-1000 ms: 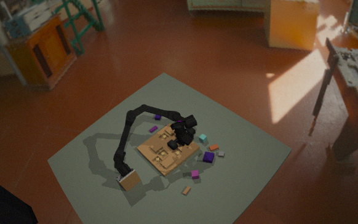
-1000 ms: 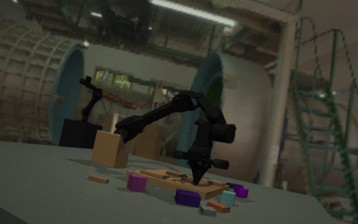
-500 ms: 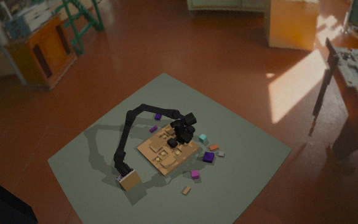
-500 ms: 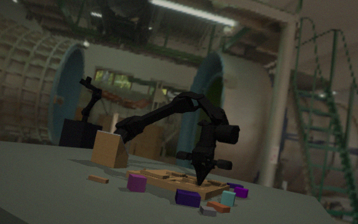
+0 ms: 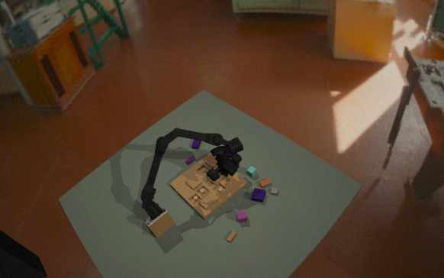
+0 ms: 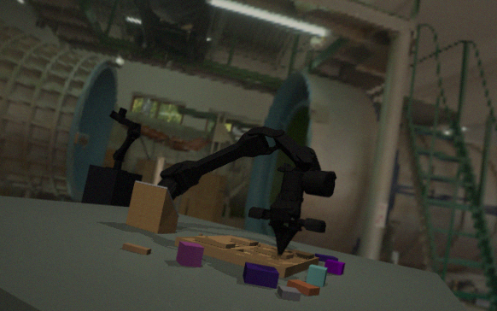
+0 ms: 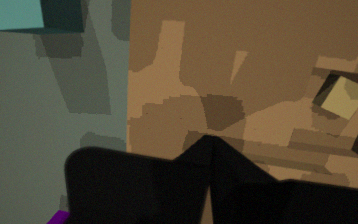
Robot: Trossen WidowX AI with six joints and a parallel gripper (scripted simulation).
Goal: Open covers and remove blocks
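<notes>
My gripper tip is 11 cm short of the teal block, 8 cm to the left of it and 1 cm above it. Round my gripper tip: magenta block (12 cm behind, 22 cm to the right, 1 cm below); violet block (12 cm ahead, 13 cm to the left, 2 cm below); orange block (10 cm ahead, 17 cm to the right, 3 cm below).
</notes>
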